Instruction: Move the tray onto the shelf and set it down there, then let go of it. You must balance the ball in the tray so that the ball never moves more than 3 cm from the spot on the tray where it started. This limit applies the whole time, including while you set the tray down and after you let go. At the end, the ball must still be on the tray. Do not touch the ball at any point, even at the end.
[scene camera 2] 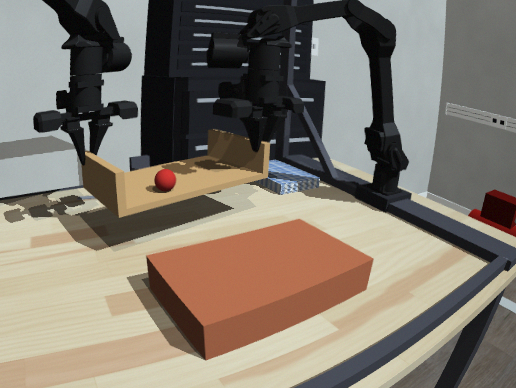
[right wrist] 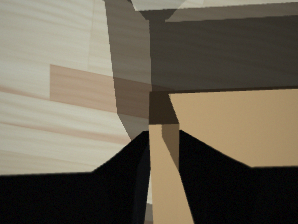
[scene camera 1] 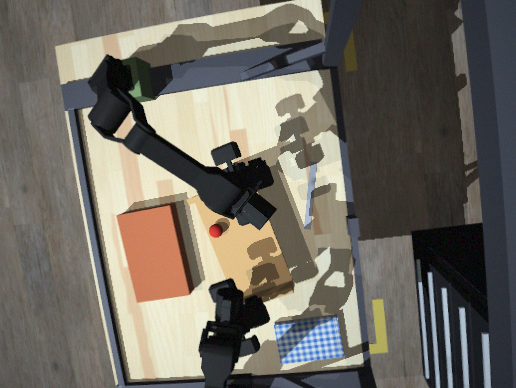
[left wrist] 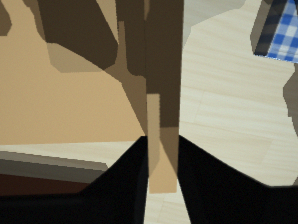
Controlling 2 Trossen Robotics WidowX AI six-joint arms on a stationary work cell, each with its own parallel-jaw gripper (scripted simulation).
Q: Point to a tan tray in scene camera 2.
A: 230, 161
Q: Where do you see a green block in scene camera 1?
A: At 142, 91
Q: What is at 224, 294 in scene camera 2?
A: A terracotta block.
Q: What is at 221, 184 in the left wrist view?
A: The left gripper.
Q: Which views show the left gripper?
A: Scene camera 2, scene camera 1 and the left wrist view only.
